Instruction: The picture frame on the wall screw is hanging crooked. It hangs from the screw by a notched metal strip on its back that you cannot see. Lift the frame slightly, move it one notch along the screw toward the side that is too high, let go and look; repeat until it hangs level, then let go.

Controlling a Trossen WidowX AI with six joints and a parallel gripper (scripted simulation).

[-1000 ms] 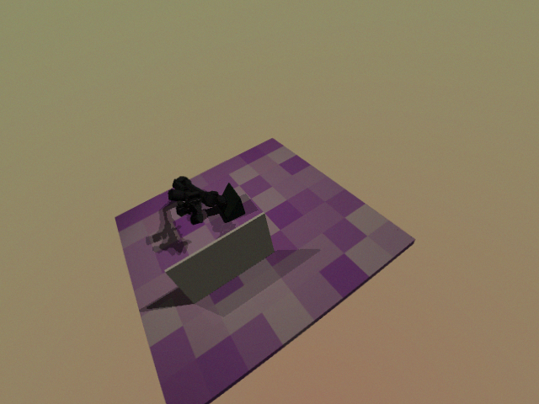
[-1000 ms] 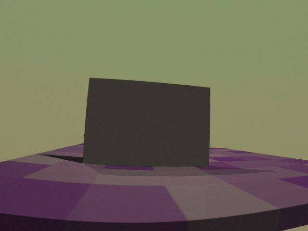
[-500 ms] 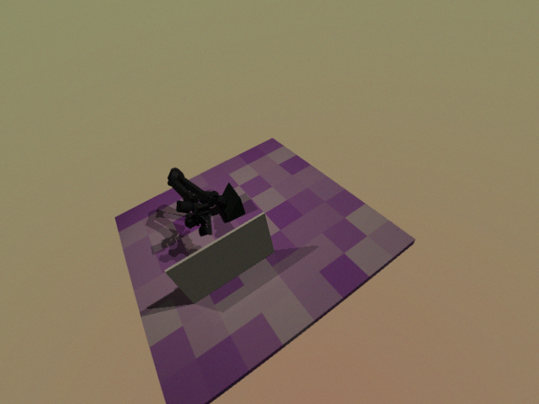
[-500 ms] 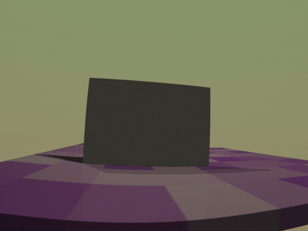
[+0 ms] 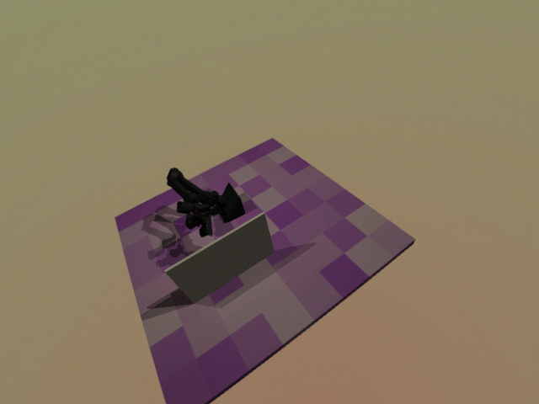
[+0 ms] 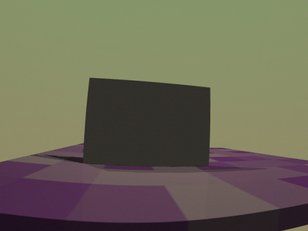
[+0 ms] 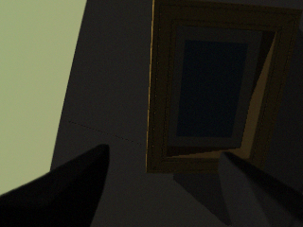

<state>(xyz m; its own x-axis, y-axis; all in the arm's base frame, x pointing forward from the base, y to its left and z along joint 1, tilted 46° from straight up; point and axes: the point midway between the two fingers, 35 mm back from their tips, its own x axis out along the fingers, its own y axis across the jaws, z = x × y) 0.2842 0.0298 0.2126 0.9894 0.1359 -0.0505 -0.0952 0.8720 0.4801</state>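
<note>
Right now the picture frame is 13 cm ahead of my gripper tip and 5 cm below it. The rest, counted from my gripper tip: wall panel: 14 cm ahead, 1 cm to the left, 6 cm below.
</note>
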